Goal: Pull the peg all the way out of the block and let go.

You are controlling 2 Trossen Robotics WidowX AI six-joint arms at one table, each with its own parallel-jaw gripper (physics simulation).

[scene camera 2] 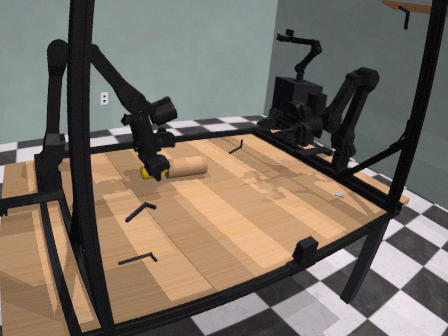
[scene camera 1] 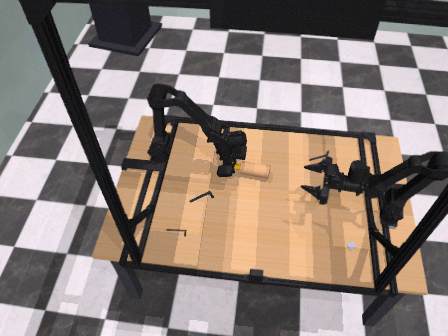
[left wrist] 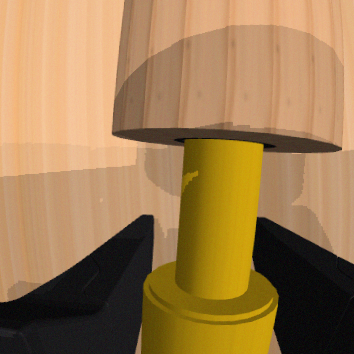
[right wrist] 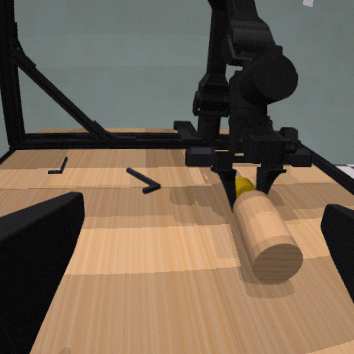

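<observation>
The wooden cylindrical block lies on its side on the table. The yellow peg has a thick head and a thinner shaft. In the left wrist view the shaft runs up to the dark hole in the block's end face; its far end is hidden. My left gripper is shut on the peg's head, low over the table. My right gripper is open and empty, off the block's far end, pointing toward it.
Black L-shaped keys lie nearer the table's front left. Another L-shaped key lies by the right gripper. A small pale piece lies at the front right. A black frame edges the table.
</observation>
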